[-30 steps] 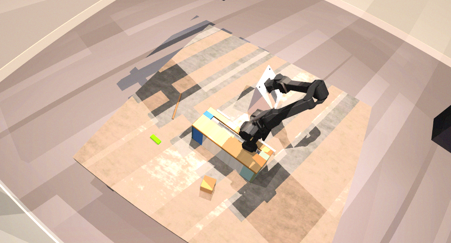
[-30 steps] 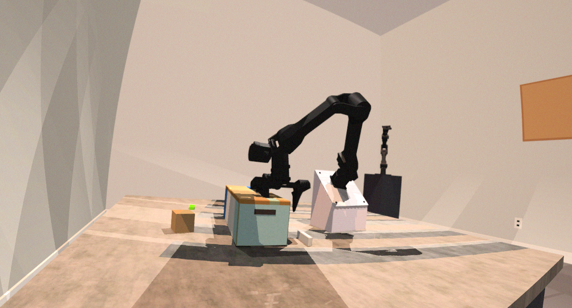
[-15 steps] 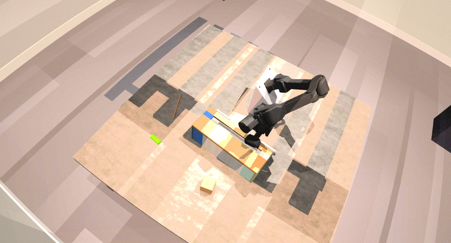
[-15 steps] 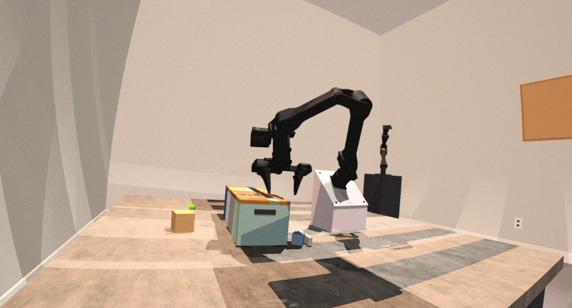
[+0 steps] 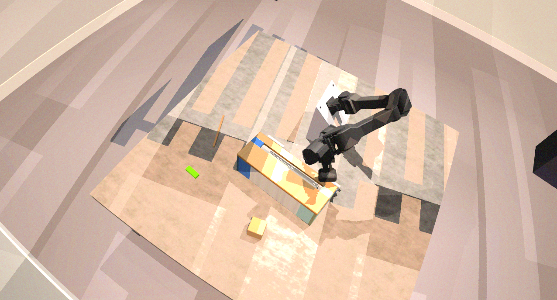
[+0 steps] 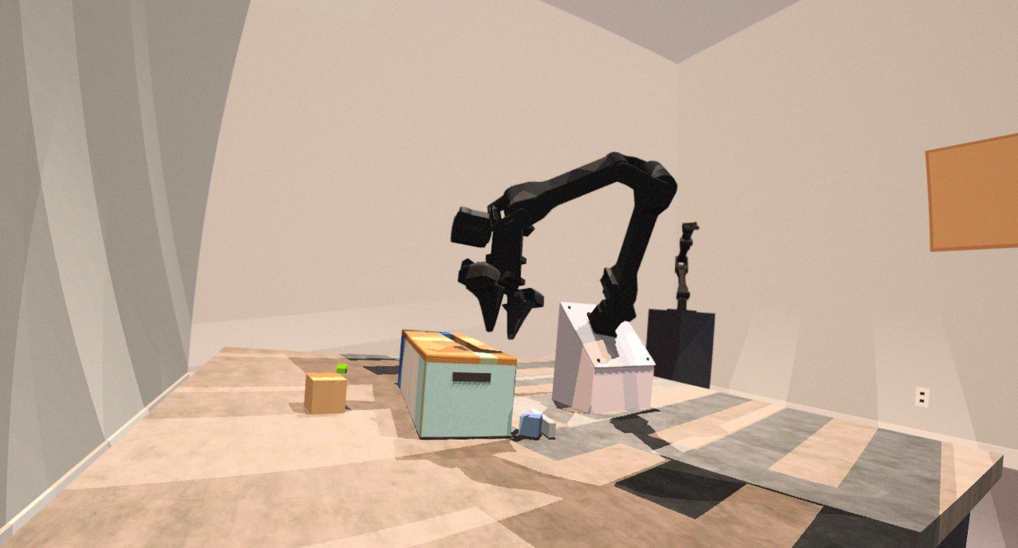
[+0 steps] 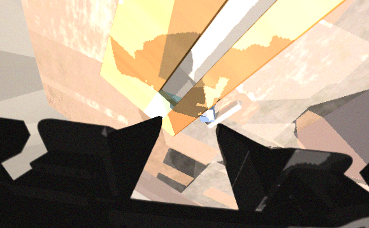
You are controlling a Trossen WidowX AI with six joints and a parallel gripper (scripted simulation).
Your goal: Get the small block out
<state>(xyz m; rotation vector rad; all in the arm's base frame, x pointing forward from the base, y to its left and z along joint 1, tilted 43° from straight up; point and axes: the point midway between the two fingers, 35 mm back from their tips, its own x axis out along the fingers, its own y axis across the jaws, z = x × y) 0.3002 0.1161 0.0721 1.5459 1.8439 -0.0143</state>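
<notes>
Now: the block 140 mm below my gripper tip, 50 mm to the left of it and 50 mm behind it. Also, from my gripper tip: box (130 mm to the right, 100 mm below, 20 mm ahead); then thin wooden stick (510 mm to the right, 150 mm below, 10 mm ahead).
</notes>
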